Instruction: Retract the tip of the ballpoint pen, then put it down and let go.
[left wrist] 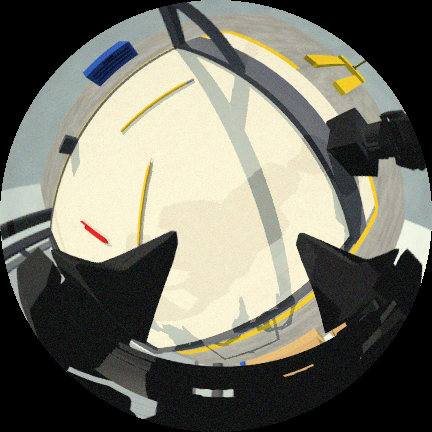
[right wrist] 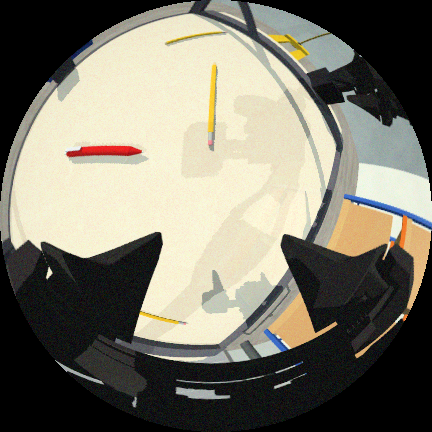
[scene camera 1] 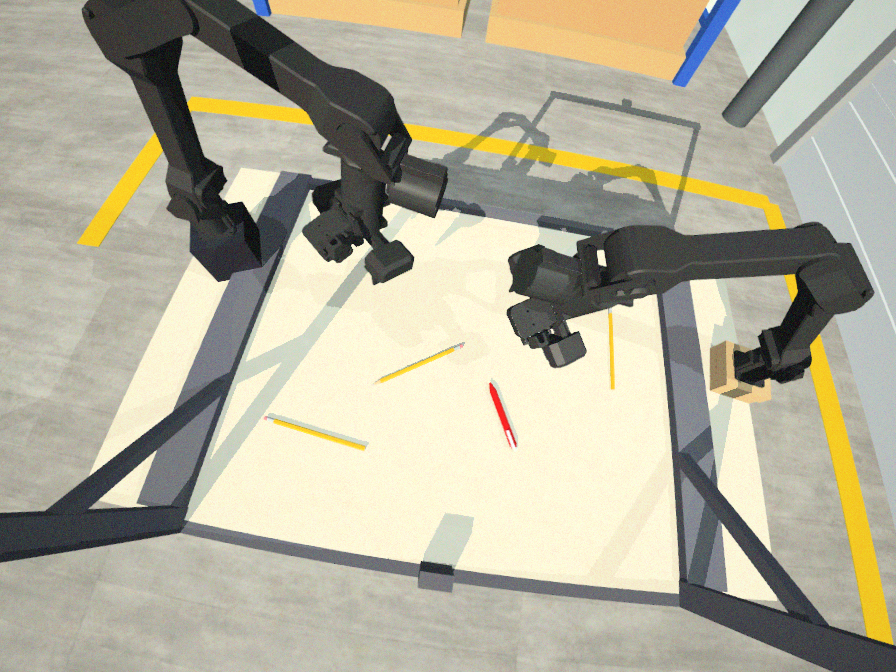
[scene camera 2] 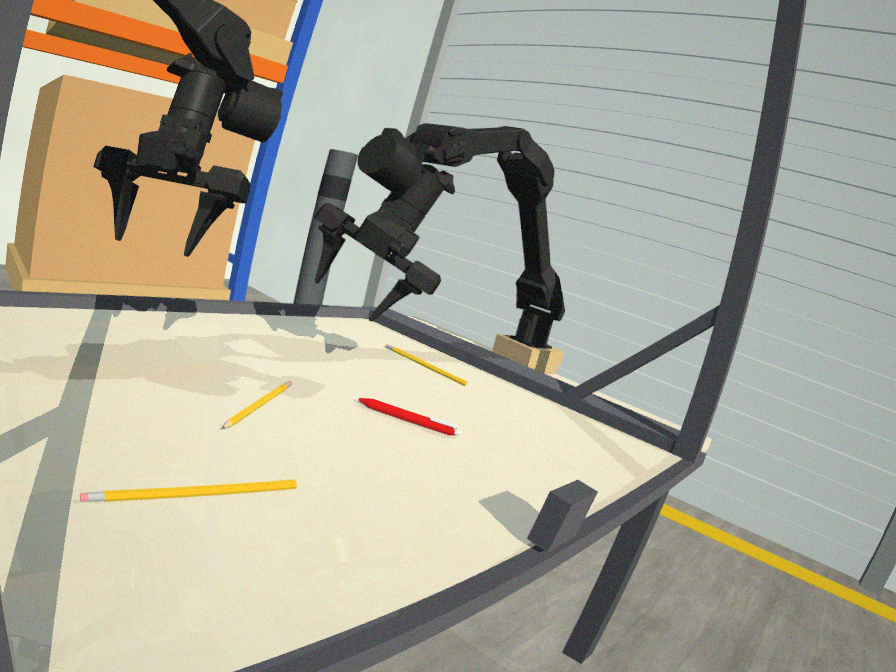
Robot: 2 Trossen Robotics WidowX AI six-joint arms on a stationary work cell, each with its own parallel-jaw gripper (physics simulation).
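Places are measured from the left arm's base along level axes (x ahead, y left, z up), in metres.
Pixels of known places: left gripper, fingertip midpoint: (left wrist: 240, 238) (right wrist: 339, 88) (scene camera 1: 360, 264) (scene camera 2: 151, 248); right gripper, fingertip midpoint: (right wrist: 224, 240) (scene camera 2: 342, 301); left arm's base at its link origin: (left wrist: 368, 140) (right wrist: 335, 83) (scene camera 1: 216, 225); right arm's base at its link origin: (scene camera 1: 748, 369) (scene camera 2: 530, 343).
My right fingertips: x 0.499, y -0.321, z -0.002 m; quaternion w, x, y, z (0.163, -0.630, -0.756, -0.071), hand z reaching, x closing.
Ahead of a thing's pixels: the offset from my right fingertips to its top centre.
A red ballpoint pen @(0.144 m right, 0.065 m back, 0.088 m down) (scene camera 1: 500, 411) (scene camera 2: 408, 416) (left wrist: 95, 232) (right wrist: 105, 151) with a white clip lies flat on the table. A tiny pale point seems to show at its narrow end in scene camera 2; in the right wrist view that end looks plain red. My left gripper (scene camera 1: 354, 267) (scene camera 2: 153, 246) (left wrist: 240, 238) is open and empty, high above the table's back left, far from the pen. My right gripper (scene camera 1: 544, 345) (scene camera 2: 345, 300) (right wrist: 224, 240) is open and empty, above the table behind the pen and not touching it.
Three yellow pencils lie around the pen: one pencil @(0.010 m right, 0.188 m back, 0.096 m down) (scene camera 1: 421, 363) (scene camera 2: 256, 405) (left wrist: 144, 202) (right wrist: 212, 100) left of it in scene camera 1, another pencil @(0.087 m right, 0.397 m back, 0.097 m down) (scene camera 1: 318, 433) (scene camera 2: 195, 491) farther left, and a third pencil @(0.072 m right, 0.208 m ahead, 0.097 m down) (scene camera 1: 611, 350) (scene camera 2: 427, 364) at the right. A dark block @(0.354 m right, 0.250 m back, 0.047 m down) (scene camera 1: 436, 575) (scene camera 2: 563, 515) sits on the front rail.
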